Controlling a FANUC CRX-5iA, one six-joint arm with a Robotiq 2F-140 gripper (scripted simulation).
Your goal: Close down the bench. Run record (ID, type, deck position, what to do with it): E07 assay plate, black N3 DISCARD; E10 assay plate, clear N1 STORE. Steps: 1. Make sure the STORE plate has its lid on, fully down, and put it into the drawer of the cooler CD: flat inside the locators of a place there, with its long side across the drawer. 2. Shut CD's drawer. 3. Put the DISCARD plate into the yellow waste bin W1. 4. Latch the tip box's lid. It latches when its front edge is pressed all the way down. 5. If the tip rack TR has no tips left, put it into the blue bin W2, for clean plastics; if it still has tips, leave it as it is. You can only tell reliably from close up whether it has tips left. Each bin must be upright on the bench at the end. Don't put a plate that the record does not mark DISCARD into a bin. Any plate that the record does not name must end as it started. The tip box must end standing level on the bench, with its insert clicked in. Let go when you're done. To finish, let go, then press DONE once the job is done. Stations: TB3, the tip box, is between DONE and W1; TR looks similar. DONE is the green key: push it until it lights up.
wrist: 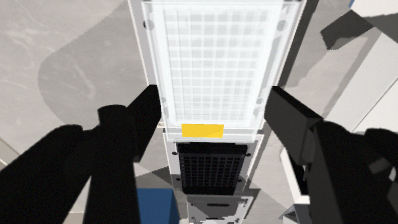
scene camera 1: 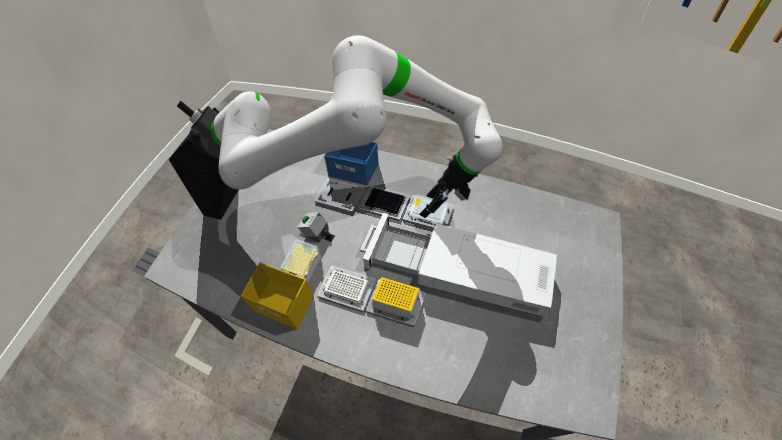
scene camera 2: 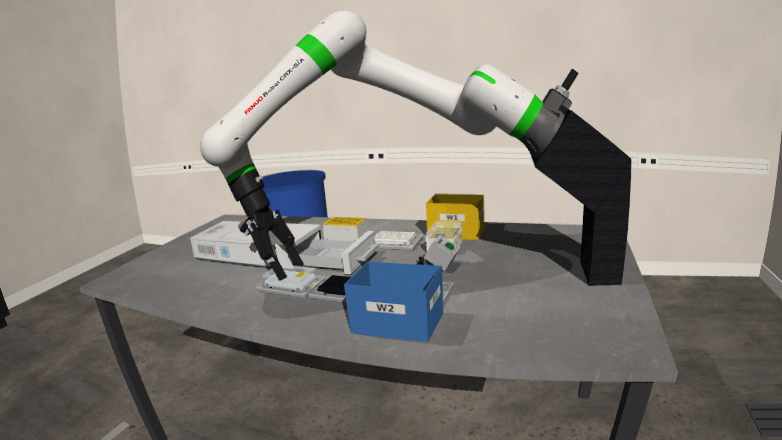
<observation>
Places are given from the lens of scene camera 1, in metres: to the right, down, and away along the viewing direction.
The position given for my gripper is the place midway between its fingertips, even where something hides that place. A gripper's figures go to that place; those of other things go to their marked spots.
my gripper [scene camera 1: 426, 206]: 0.13, -0.05, 1.36
blue bin W2 [scene camera 1: 355, 168]: -0.14, -0.20, 1.43
cooler CD [scene camera 1: 459, 262]: 0.22, 0.14, 1.17
yellow bin W1 [scene camera 1: 273, 291]: -0.40, 0.24, 1.21
The marked spots on the cooler CD and the blue bin W2 are 0.55 m apart.
</observation>
